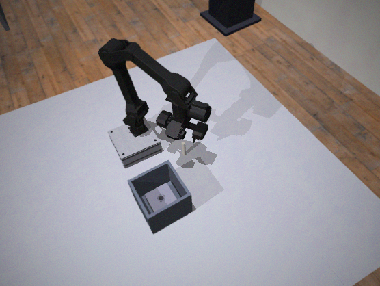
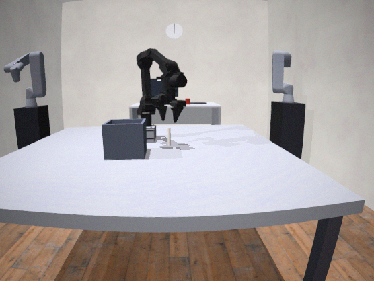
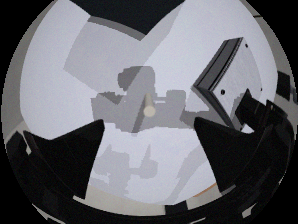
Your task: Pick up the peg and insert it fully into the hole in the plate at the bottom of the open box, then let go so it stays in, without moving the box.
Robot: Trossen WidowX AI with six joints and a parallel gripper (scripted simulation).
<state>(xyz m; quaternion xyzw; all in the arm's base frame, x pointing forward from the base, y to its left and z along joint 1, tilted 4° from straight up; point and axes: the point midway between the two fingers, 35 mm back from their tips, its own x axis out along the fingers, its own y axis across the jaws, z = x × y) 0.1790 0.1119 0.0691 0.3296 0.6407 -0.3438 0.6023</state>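
My hand is 11 cm above the pale peg. The rest, counted from my hand: grey plate 19 cm to the right, 15 cm ahead, 10 cm below.
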